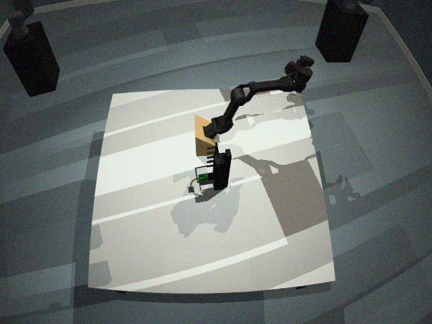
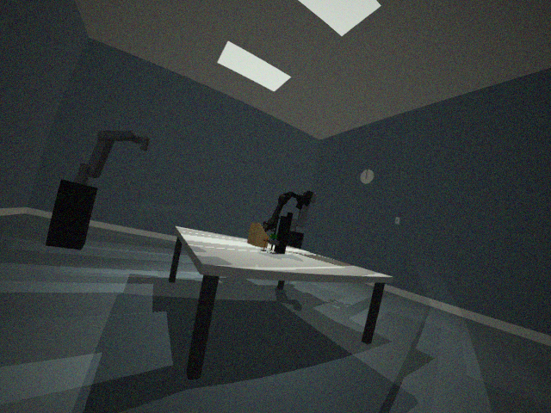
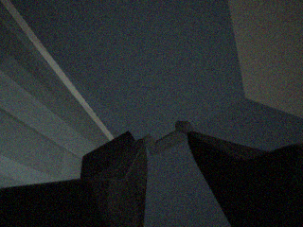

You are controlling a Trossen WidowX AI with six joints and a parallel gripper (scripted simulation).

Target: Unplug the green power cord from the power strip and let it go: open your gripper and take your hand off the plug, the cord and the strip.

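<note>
The green plug is 560 mm to the right of my gripper tip, 400 mm ahead of it and 390 mm below it.
</note>
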